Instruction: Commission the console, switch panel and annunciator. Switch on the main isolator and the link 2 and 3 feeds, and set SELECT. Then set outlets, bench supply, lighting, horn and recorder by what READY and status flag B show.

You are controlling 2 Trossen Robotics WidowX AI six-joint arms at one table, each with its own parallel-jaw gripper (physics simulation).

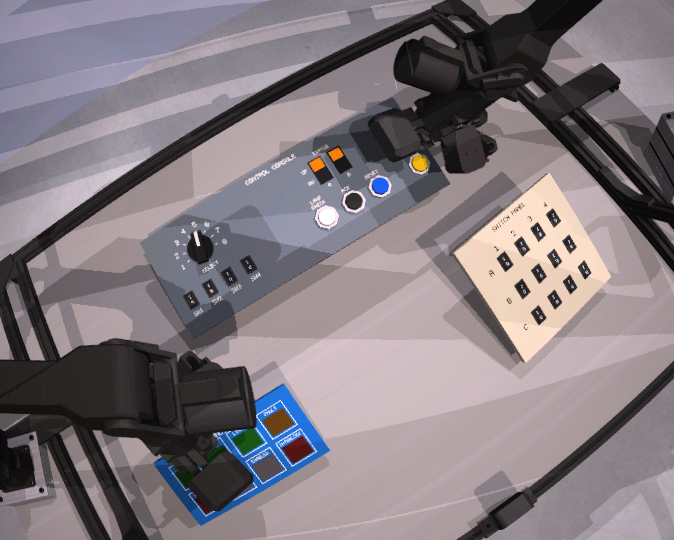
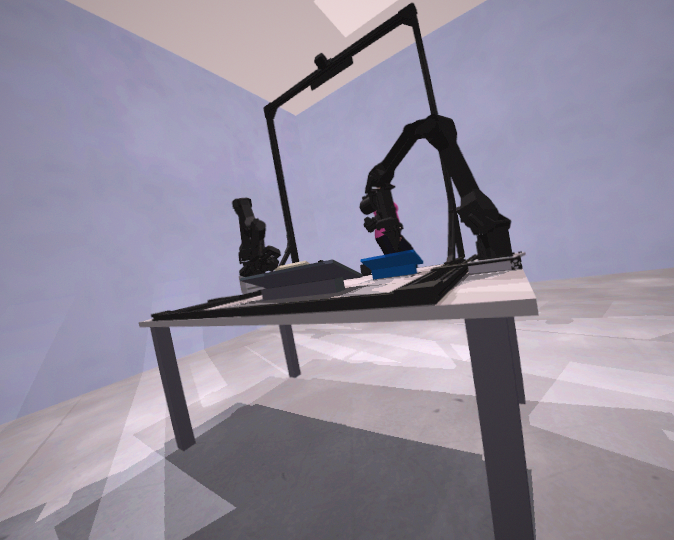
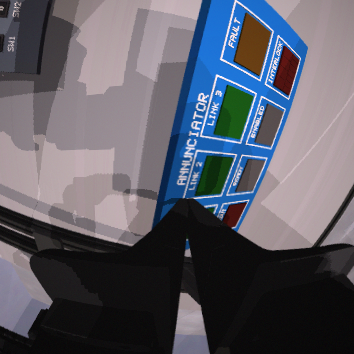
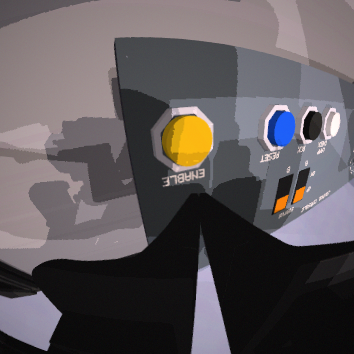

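Where they show: left gripper, fingertip midpoint: (image 1: 196, 448) (image 2: 396, 250) (image 3: 185, 204); right gripper, fingertip midpoint: (image 4: 197, 199); left arm's base at its link origin: (image 1: 16, 469) (image 2: 496, 257).
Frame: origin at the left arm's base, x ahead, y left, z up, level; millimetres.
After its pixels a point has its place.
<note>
The grey control console (image 1: 281, 236) @[z 30, x 492, y 198 mm] (image 2: 303, 276) @[z 34, x 472, y 231 mm] has its SELECT knob (image 1: 199, 250) @[z 63, x 386, y 200 mm] pointing at 5. Status flags A (image 1: 320, 170) @[z 50, x 569, y 265 mm] (image 4: 300, 186) @[z 50, x 570, y 266 mm] and B (image 1: 339, 159) @[z 50, x 599, y 273 mm] (image 4: 282, 194) @[z 50, x 599, y 272 mm] show orange at their UP ends. My right gripper (image 4: 197, 199) @[z 41, x 687, y 272 mm] is shut and empty, over the console close to the yellow ENABLE button (image 1: 419, 163) @[z 35, x 701, y 237 mm] (image 4: 187, 140) @[z 35, x 704, y 237 mm]. My left gripper (image 3: 185, 204) @[z 61, x 317, y -52 mm] is shut and empty, over the blue annunciator (image 1: 267, 402) @[z 51, x 416, y -18 mm] (image 3: 210, 55) @[z 51, x 396, y -23 mm] (image 2: 393, 261) @[z 26, x 346, y -64 mm]. The READY (image 3: 248, 175) @[z 22, x 344, y -99 mm] and ENABLED (image 3: 270, 125) @[z 20, x 388, y -90 mm] windows are grey; LINK 2 (image 3: 214, 175) @[z 40, x 335, y -65 mm] and LINK 3 (image 3: 233, 114) @[z 40, x 376, y -53 mm] are green.
The beige switch panel (image 1: 475, 258) @[z 81, x 703, y 58 mm] stands tilted at the right, with three rows of small switches. Blue RESET (image 1: 380, 186) @[z 35, x 638, y 221 mm], black ACK (image 1: 353, 201) @[z 35, x 596, y 211 mm] and white LAMP CHECK (image 1: 326, 217) @[z 34, x 556, y 201 mm] buttons line the console. Switches SW1 to SW4 sit below the knob. A black frame surrounds the table.
</note>
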